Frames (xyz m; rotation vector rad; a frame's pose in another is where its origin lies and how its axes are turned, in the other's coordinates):
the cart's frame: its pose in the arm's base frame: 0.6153 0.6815 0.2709 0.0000 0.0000 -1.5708
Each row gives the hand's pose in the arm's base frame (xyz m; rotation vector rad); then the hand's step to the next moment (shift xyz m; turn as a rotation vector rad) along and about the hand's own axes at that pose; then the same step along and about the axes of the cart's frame.
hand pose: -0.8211 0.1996 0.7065 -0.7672 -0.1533 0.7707
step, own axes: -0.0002 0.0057 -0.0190 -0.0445 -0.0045 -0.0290
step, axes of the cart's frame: 0.0083 0.0040 -0.0176 0.0488 -0.0182 -0.0116
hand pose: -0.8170 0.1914 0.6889 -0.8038 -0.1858 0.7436
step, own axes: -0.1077 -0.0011 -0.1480 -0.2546 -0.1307 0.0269
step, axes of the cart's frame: 0.1591 -0.0165 -0.0890 0.2142 -0.1289 0.1420
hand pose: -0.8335 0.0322 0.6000 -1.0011 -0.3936 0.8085
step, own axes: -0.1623 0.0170 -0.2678 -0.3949 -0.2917 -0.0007
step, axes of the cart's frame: 0.2752 0.0562 -0.1394 0.3829 -0.1360 0.2755
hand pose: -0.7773 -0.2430 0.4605 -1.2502 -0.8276 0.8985
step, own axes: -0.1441 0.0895 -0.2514 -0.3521 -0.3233 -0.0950
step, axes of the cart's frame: 0.2275 0.1549 -0.1273 0.3864 -0.0297 0.2955
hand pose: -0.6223 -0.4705 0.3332 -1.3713 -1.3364 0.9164
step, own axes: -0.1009 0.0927 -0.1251 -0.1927 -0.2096 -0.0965
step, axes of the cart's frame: 0.1092 0.1324 -0.0705 0.2201 0.0183 0.2039
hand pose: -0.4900 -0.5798 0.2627 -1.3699 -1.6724 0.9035
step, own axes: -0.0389 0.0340 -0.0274 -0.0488 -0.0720 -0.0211
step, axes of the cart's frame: 0.0313 0.0438 -0.0229 0.0591 -0.0065 0.0669
